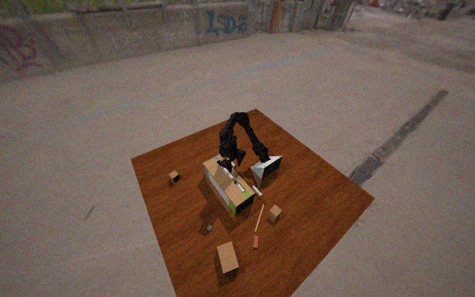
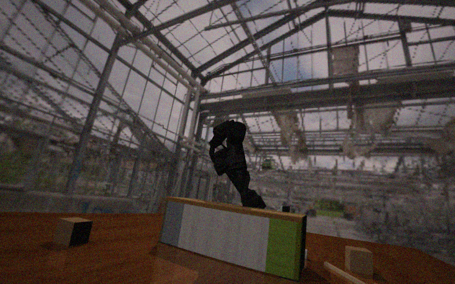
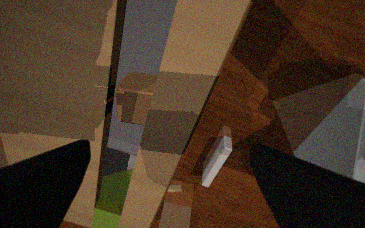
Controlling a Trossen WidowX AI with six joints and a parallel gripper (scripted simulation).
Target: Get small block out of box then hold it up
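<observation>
The thin stick is 10 mm behind my gripper tip, 290 mm to the left of it and 160 mm below it. Round my gripper tip: flat cardboard block: 260 mm ahead, 380 mm to the left, 130 mm below; grey piece: 280 mm ahead, 190 mm to the left, 160 mm below.
</observation>
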